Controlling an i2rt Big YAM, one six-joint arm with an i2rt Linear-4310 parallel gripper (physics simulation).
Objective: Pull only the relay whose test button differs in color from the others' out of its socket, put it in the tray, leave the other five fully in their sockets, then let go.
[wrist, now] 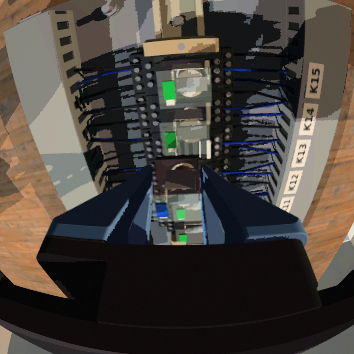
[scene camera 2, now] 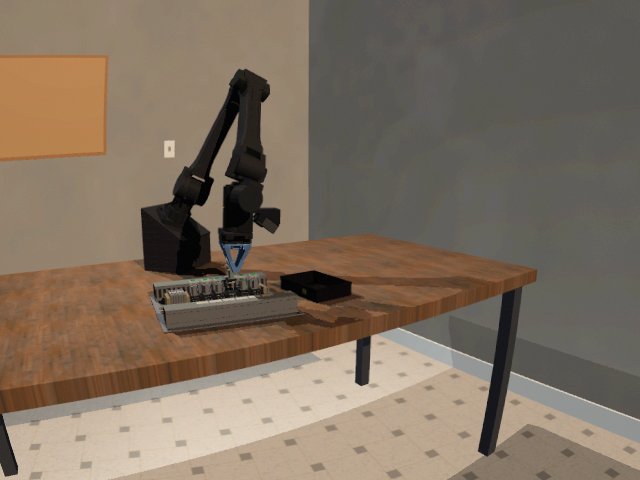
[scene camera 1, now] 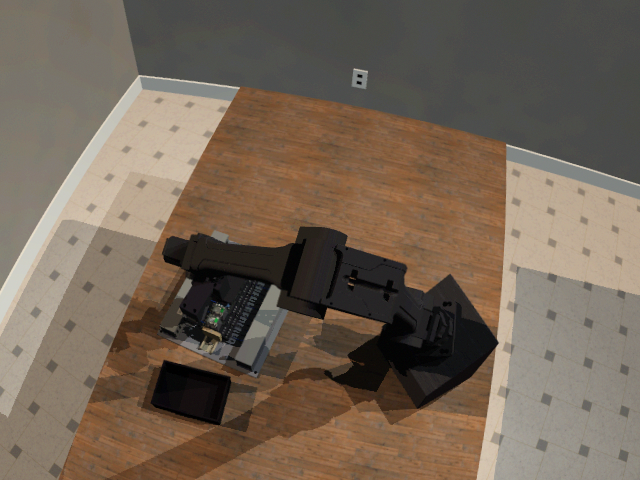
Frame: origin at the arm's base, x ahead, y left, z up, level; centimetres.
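Seen in the pictures: gripper, between the fingertips: (wrist: pixel 175 173) (scene camera 2: pixel 234 271) (scene camera 1: pixel 224 302); arm's base, origin of its link: (scene camera 2: pixel 173 220) (scene camera 1: pixel 436 328).
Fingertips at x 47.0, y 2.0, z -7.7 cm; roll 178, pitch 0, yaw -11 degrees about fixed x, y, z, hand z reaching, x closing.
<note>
Pixels of each thing's top centre, then the offset from my fingertips to it.
- relay with the blue test button, centre of its top: (wrist: pixel 176 210) (scene camera 2: pixel 230 264) dy -1.0, dx -0.1, dz +1.9 cm
- black tray, centre of its top: (scene camera 1: pixel 189 390) (scene camera 2: pixel 315 279) dy +21.8, dx +1.7, dz -4.4 cm
- tan end block, centre of its top: (wrist: pixel 180 45) (scene camera 1: pixel 211 331) dy +6.4, dx +1.6, dz -3.9 cm
My gripper (scene camera 2: pixel 235 271) (wrist: pixel 175 173) is shut on the relay with the blue test button (wrist: pixel 161 210), which sits between the fingers, raised above its neighbours in the row. Its lower end and its socket are hard to make out. Two relays with green test buttons (wrist: pixel 169 91) (wrist: pixel 170 140) sit in the row beyond the fingers; more green buttons show behind the held relay. In the scene camera 2 view, green-topped relays (scene camera 2: pixel 254 281) (scene camera 2: pixel 206 285) stand on both sides of the fingertips. The black tray (scene camera 1: pixel 224 400) (scene camera 2: pixel 333 292) stands beside the panel. The arm hides the fingertips in the scene camera 1 view.
Grey wire ducts (scene camera 1: pixel 248 353) (scene camera 2: pixel 232 311) (wrist: pixel 325 100) run along both sides of the relay row. A tan end block (wrist: pixel 200 47) closes one end of the row. Blue and black wires lie beside the sockets. The arm's base (scene camera 1: pixel 439 356) (scene camera 2: pixel 157 240) stands on the table.
</note>
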